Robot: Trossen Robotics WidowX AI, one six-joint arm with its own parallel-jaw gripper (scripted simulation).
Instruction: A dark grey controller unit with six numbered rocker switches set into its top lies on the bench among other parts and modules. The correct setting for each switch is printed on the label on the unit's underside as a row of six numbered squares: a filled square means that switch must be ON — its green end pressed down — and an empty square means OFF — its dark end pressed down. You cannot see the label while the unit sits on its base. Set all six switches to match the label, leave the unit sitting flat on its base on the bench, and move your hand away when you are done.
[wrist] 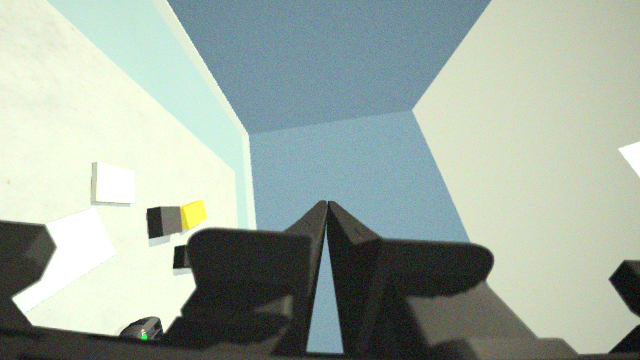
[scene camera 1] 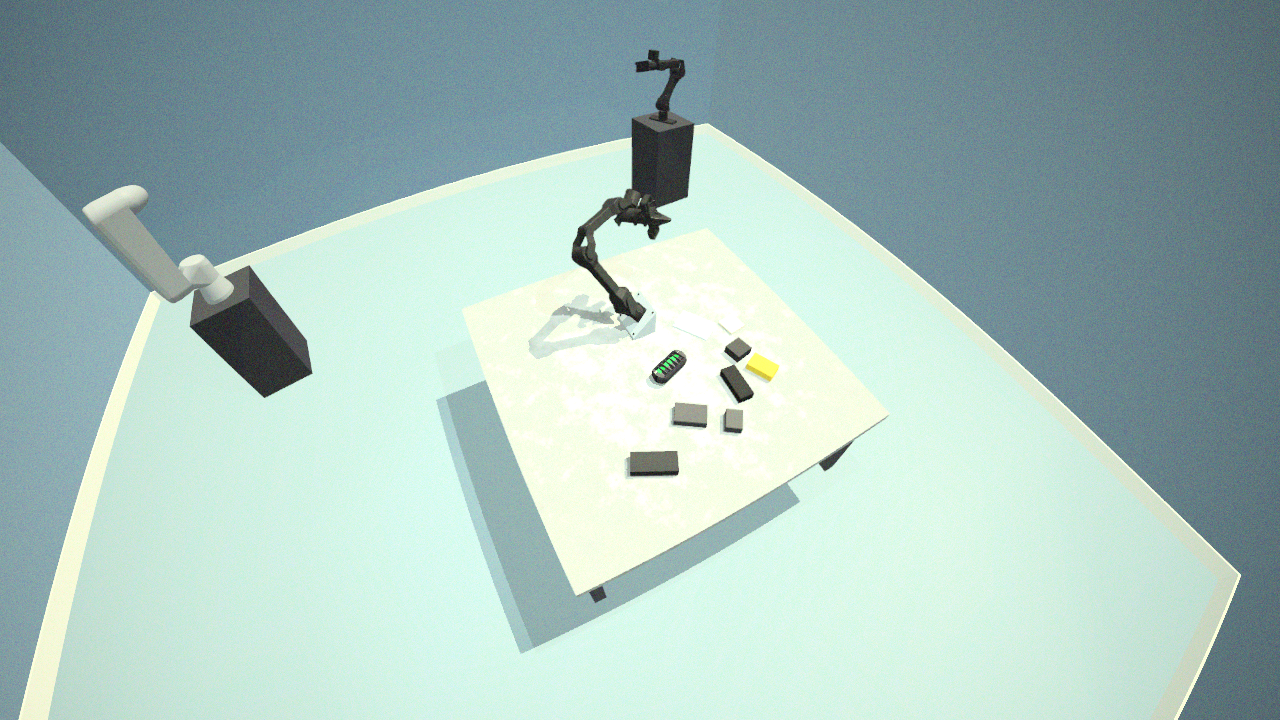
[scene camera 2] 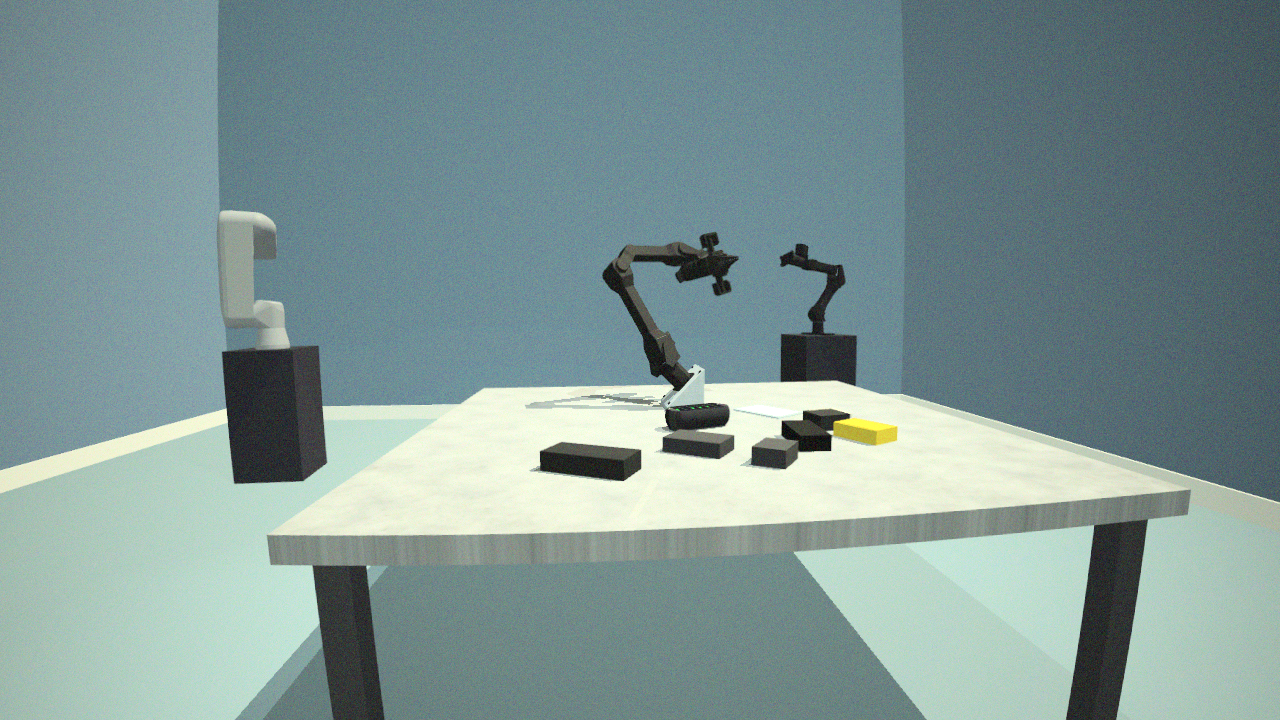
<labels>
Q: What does my gripper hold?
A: Nothing.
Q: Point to a long dark block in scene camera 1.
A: At 647, 463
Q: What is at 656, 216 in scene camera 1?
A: My gripper.
</labels>
